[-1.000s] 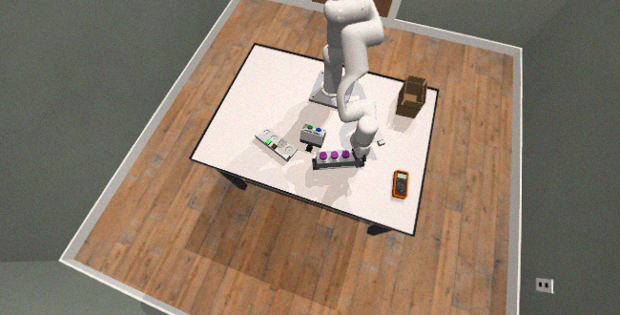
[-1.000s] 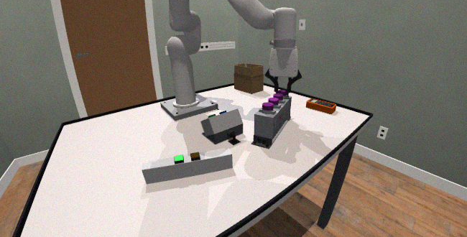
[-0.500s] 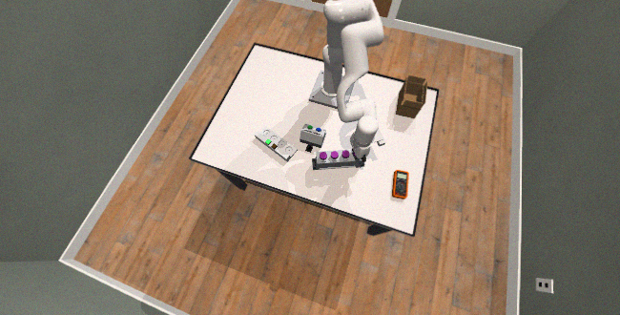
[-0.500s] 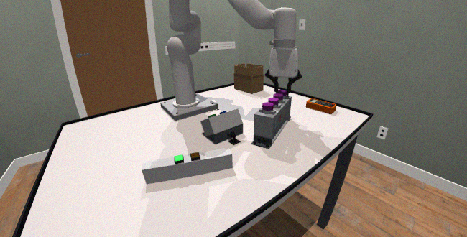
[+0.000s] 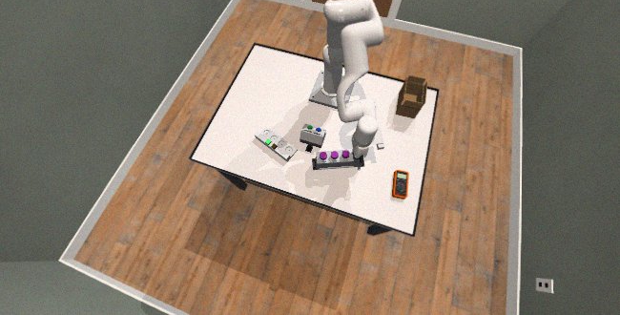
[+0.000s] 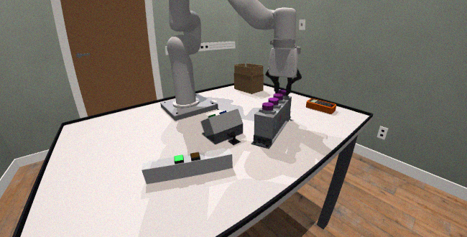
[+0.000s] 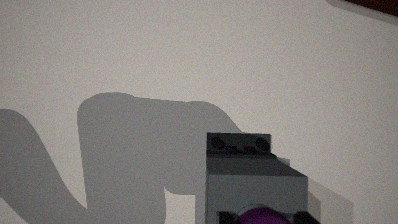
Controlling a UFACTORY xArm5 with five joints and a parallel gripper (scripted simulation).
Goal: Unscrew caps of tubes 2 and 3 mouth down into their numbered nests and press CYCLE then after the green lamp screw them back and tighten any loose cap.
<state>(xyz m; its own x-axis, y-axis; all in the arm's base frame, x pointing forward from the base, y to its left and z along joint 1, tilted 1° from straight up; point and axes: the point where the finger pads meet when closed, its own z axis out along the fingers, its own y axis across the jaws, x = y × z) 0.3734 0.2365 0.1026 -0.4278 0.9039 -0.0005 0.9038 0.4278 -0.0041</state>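
Right now my hand is 50 mm to the left of the purple cap, 20 mm short of it and 10 mm above it. The rest, counted from my hand: key housing: 240 mm to the right, 80 mm below, 60 mm behind; blue key: 210 mm to the right, 80 mm behind, 60 mm below; grey decapping station: 130 mm below, 70 mm to the right, 30 mm ahead.
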